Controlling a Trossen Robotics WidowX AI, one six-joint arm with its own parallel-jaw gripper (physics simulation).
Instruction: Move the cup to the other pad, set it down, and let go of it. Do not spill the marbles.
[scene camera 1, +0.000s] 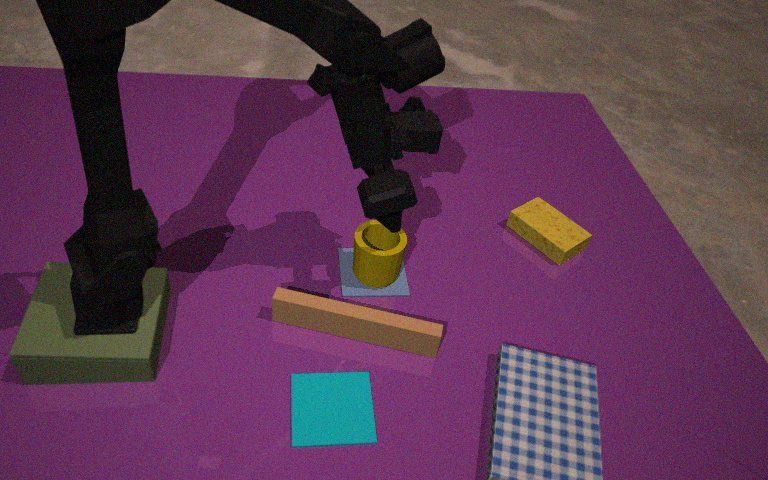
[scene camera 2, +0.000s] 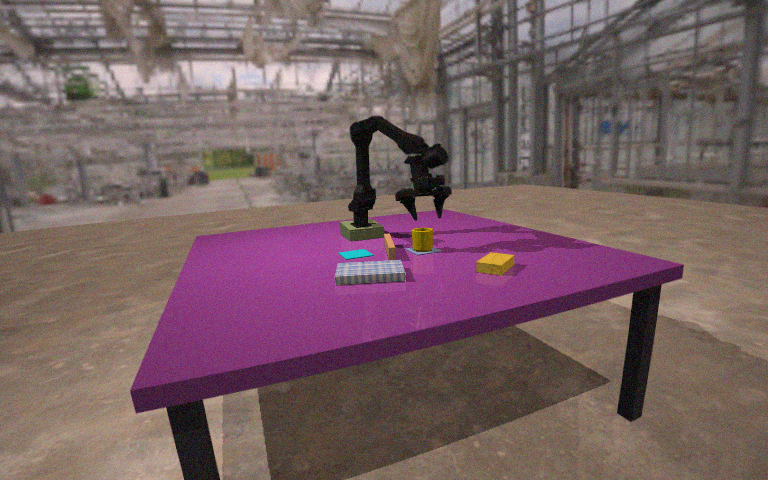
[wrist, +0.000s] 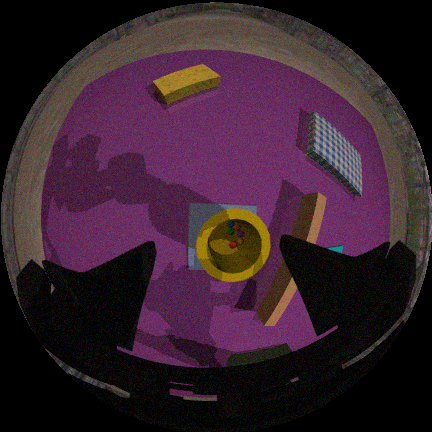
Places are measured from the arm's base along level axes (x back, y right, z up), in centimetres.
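Pixels of known places: gripper, fingertip midpoint: (scene camera 2: 428, 219) (wrist: 218, 245); arm's base at its link origin: (scene camera 1: 108, 312) (scene camera 2: 360, 225).
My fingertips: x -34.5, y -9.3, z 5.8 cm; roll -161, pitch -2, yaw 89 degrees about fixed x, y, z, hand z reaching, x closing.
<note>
Ahead of a thing's pixels: the offset from my fingertips to its middle. "*": to the spot under its first point.
The yellow cup {dy +1.7, dx +1.0, dz -6.9 cm} (scene camera 1: 378, 266) (scene camera 2: 422, 240) (wrist: 203, 245) stands upright on the grey-blue pad {dy +1.3, dx +1.3, dz -11.5 cm} (scene camera 1: 347, 285) (scene camera 2: 434, 250) (wrist: 197, 220). Several coloured marbles {* dy +3.0, dx +0.7, dz -9.6 cm} (wrist: 235, 233) lie inside it in the wrist view. The other pad, flat and cyan {dy +22.1, dx +10.1, dz -11.5 cm} (scene camera 1: 333, 409) (scene camera 2: 356, 254) (wrist: 336, 249), lies on the far side of the wooden bar from the cup. My gripper (scene camera 2: 427, 218) (wrist: 218, 245) is wide open and empty. Its fingertips are a little above the cup's rim, one to each side in the wrist view. In scene camera 1 the near finger overlaps the cup's rim.
A wooden bar {* dy +12.7, dx +6.0, dz -7.1 cm} (scene camera 1: 356, 321) (scene camera 2: 389, 246) (wrist: 292, 260) lies between the two pads. A blue-checked block {dy +27.9, dx -13.8, dz -9.4 cm} (scene camera 1: 546, 416) (scene camera 2: 370, 272) (wrist: 336, 152) and a yellow sponge {dy -3.8, dx -27.8, dz -9.2 cm} (scene camera 1: 548, 230) (scene camera 2: 495, 263) (wrist: 187, 83) lie farther off. The arm stands on a green base block (scene camera 1: 87, 367) (scene camera 2: 362, 230) (wrist: 260, 354).
</note>
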